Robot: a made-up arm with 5 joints. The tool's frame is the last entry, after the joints. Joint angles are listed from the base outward.
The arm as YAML. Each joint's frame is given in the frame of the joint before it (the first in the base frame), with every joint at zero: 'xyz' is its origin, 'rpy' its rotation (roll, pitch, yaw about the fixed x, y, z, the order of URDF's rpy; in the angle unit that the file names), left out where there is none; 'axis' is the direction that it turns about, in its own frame. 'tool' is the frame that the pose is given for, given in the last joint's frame.
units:
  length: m
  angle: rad
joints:
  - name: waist
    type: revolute
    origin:
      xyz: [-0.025, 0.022, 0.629]
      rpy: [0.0, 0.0, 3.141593]
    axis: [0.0, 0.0, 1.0]
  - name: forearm
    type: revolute
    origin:
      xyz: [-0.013, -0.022, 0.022]
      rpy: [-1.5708, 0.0, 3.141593]
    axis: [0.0, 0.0, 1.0]
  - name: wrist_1
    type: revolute
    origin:
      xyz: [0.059, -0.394, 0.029]
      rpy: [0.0, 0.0, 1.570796]
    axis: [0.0, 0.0, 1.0]
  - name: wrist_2
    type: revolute
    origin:
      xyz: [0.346, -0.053, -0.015]
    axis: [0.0, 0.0, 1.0]
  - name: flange
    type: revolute
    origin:
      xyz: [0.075, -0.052, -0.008]
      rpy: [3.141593, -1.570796, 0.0]
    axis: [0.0, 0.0, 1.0]
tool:
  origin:
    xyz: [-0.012, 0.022, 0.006]
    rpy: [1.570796, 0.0, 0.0]
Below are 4 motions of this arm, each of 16 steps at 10 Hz.
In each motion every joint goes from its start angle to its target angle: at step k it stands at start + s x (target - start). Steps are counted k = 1, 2, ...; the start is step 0. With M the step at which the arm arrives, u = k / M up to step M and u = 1 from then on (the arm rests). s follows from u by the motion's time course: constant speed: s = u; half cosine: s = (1 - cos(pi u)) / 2; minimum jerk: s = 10 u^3 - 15 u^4 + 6 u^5.
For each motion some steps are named. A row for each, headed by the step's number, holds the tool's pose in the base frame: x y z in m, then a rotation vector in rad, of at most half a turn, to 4 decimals.
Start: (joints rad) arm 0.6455 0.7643 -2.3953 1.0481 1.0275
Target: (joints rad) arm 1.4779 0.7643 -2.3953 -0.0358 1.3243
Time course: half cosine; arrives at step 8
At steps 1, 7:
1: 0.5659 0.5009 0.9334 -1.2629 -1.4065 0.3897
7: 0.0644 0.7654 1.0187 -0.0754 -1.8288 -0.1378

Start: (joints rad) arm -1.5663 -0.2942 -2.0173 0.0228 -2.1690
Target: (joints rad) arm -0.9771 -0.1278 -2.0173 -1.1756 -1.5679
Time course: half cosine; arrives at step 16
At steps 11, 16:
11: 0.1114 -0.1364 1.3753 1.3722 -0.9275 -1.0011
16: 0.1314 -0.1204 1.3501 1.3451 -0.8749 -0.6216

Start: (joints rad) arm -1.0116 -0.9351 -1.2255 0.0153 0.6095
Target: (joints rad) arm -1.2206 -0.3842 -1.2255 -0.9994 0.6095
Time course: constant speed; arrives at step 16
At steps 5, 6, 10, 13, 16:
5: 0.0261 -0.0611 1.2662 2.2788 0.8700 0.9615
6: 0.0318 -0.0749 1.2642 2.2511 0.8559 0.9537
10: 0.0506 -0.1301 1.2492 2.1413 0.8020 0.9174
13: 0.0603 -0.1712 1.2309 2.0596 0.7643 0.8853
16: 0.0661 -0.2113 1.2067 1.9786 0.7289 0.8494

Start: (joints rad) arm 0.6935 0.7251 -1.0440 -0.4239 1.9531
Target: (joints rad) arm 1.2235 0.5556 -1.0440 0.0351 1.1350
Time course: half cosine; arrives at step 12
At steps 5, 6, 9, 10, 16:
5: 0.3213 0.4606 0.5816 -1.1369 -1.0176 0.1534
6: 0.2919 0.4831 0.5902 -1.1226 -1.1313 0.2986
9: 0.2031 0.5343 0.6136 -1.0294 -1.4405 0.6985
10: 0.1816 0.5434 0.6188 -0.9971 -1.5090 0.7886
16: 0.1631 0.5504 0.6232 -0.9665 -1.5663 0.8645

